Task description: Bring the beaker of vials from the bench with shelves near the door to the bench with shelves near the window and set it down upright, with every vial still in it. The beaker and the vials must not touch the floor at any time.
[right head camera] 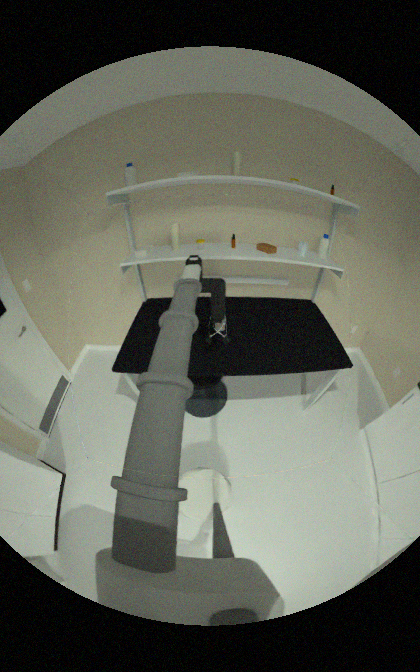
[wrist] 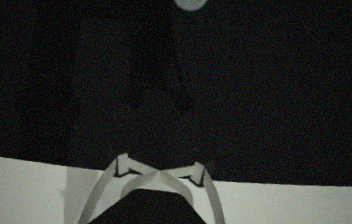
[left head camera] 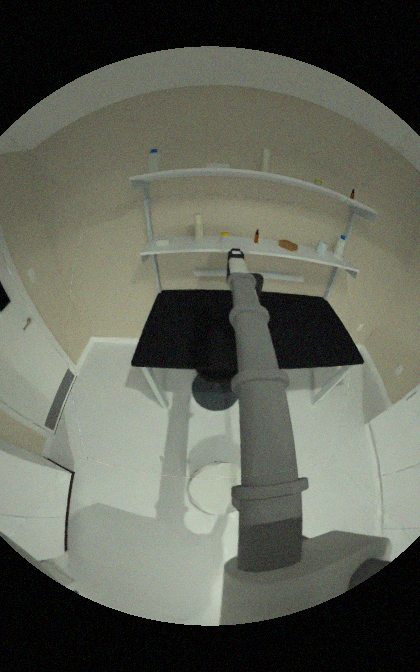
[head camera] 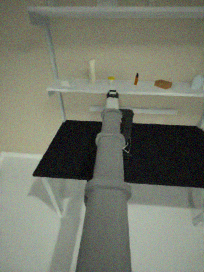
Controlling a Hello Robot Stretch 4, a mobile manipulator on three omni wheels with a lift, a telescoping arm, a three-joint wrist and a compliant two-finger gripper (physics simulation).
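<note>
A black-topped bench (head camera: 165,160) (left head camera: 310,325) (right head camera: 280,335) (wrist: 280,100) stands under two wall shelves. My gripper (head camera: 127,151) (right head camera: 218,340) (wrist: 161,156) points down over it, open and empty, near the front edge in the wrist view; my arm hides it in the left head view. The beaker (wrist: 191,3) is cut off by the top edge of the wrist view, ahead of the fingers and a little right; small orange specks show inside. In the head and left head views the arm covers its place. The vials cannot be told apart. The bench near the window does not show.
The telescoping arm (head camera: 107,210) (left head camera: 265,425) (right head camera: 157,425) reaches across the bench front. The lower shelf (head camera: 145,90) (left head camera: 175,246) (right head camera: 165,255) holds bottles and a brown block (head camera: 163,84) (left head camera: 288,245). A dark round stool (left head camera: 215,392) (right head camera: 207,400) stands below the bench front. A door (left head camera: 25,350) is left.
</note>
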